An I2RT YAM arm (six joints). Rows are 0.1 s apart.
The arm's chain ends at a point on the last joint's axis. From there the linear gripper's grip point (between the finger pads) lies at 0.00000 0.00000 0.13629 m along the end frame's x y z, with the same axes.
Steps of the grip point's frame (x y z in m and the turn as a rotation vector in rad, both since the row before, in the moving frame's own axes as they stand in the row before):
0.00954 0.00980 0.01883 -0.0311 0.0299 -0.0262
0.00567 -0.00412 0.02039 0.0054 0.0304 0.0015
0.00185 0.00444 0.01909 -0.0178 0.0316 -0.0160
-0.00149 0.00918 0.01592 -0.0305 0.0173 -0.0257
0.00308 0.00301 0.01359 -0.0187 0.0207 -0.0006
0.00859 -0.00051 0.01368 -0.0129 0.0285 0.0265
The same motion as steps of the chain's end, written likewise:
0.00541 0.00562 0.01896 -0.0311 0.0299 -0.0262
0.00153 -0.00339 0.02045 0.0054 0.0304 0.0015
-0.00248 0.00205 0.01918 -0.0178 0.0316 -0.0160
-0.00390 0.00505 0.01600 -0.0305 0.0173 -0.0257
0.00026 0.00046 0.01364 -0.0187 0.0207 -0.0006
0.00473 -0.00232 0.01375 -0.0129 0.0285 0.0265

